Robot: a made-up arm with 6 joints.
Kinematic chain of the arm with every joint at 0, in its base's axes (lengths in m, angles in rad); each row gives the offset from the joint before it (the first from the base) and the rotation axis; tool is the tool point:
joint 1: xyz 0 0 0.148 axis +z
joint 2: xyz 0 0 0 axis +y
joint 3: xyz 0 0 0.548 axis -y
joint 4: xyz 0 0 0 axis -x
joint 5: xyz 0.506 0 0 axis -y
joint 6: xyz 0 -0.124 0 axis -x
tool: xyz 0 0 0
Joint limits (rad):
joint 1: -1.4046..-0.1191
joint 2: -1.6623..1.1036
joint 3: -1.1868..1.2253
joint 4: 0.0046..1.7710
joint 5: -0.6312..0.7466
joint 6: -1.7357..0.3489
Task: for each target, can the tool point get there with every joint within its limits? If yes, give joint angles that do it. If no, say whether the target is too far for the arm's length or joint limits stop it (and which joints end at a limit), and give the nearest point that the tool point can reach.
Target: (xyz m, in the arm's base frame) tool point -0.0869 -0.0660 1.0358
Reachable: yes | joints -0.5899 -0.5923 0.2853 0.5880 0.3606 -0.9590
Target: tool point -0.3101 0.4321 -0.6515
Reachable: no: joint limits stop it (at a limit: joint 1, joint 2, joint 3, joint 4) | nearest point 0.2483 -0.0049 -0.0658 | short by 0.920 m
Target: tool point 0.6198 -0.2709 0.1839
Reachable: yes | joints -0.2643 0.6728 -0.3479 0.6390 0.3894 -0.6806
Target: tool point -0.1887 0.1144 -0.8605
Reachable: no: joint limits stop it (at a limit: joint 1, joint 2) | nearest point -0.0183 -0.2629 -0.0671 | short by 0.895 m
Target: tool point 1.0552 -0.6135 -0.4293
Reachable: no: too far | nearest point 0.7219 -0.4197 0.0051 | short by 0.581 m
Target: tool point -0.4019 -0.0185 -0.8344
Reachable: no: joint limits stop it (at a limit: joint 1, joint 2, joint 4) | nearest point -0.0749 -0.3031 -0.0688 | short by 0.880 m
